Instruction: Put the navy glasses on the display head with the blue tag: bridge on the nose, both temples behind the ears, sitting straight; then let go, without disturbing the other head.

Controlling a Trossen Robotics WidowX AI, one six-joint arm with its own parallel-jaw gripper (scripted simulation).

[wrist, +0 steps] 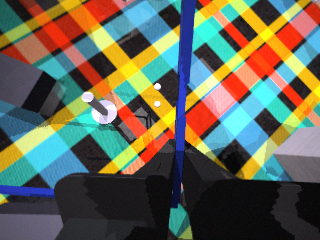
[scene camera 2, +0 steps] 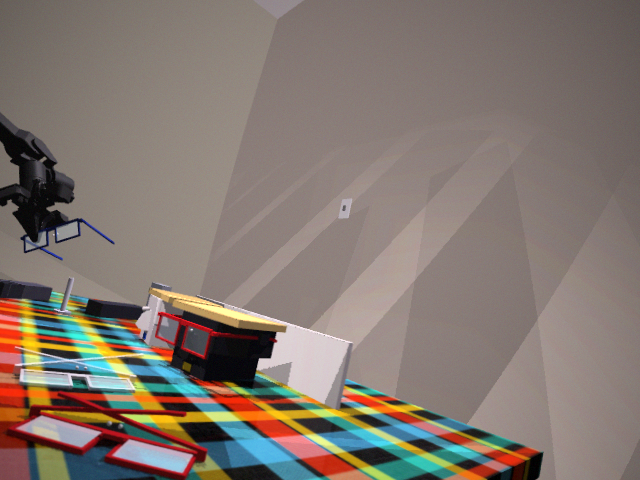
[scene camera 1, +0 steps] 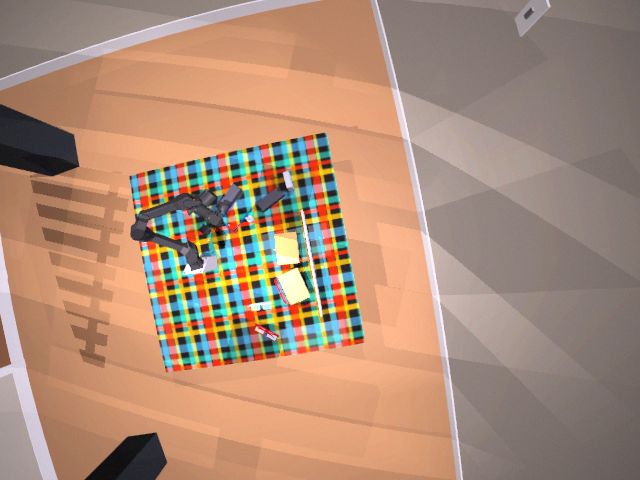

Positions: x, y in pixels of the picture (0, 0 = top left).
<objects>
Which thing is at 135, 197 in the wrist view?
My gripper.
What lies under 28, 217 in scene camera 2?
My gripper.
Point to a black head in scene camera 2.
228, 358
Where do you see a white panel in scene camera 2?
315, 364
</objects>
